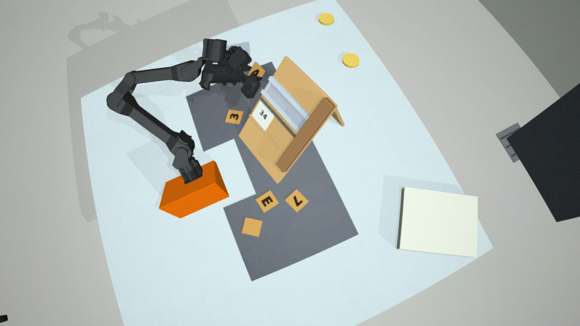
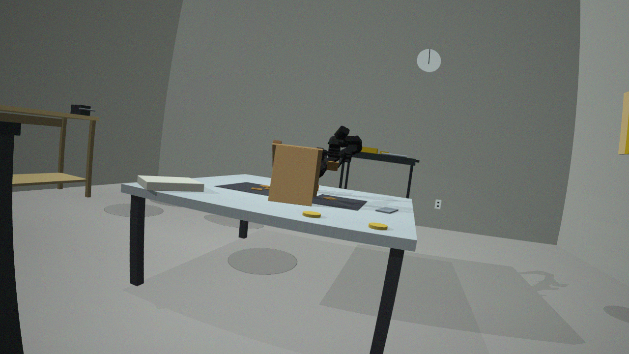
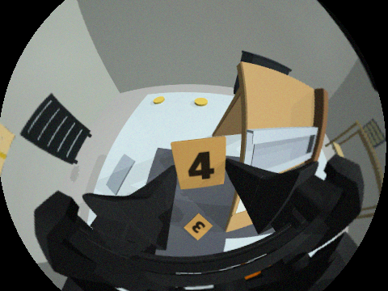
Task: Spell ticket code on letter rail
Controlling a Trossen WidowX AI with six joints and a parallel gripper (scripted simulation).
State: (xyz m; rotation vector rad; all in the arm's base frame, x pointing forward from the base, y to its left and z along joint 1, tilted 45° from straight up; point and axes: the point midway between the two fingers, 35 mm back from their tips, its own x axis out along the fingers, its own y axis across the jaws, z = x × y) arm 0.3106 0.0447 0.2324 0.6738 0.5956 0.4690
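The white ticket is 4 cm behind my gripper tip, 12 cm to the right of it and 7 cm below it. The rest, counted from my gripper tip: tile marked 4: right at my gripper tip; grey plate: 2 cm behind, 30 cm to the left, 18 cm below; tile marked 3: 13 cm behind, 1 cm to the right, 18 cm below.
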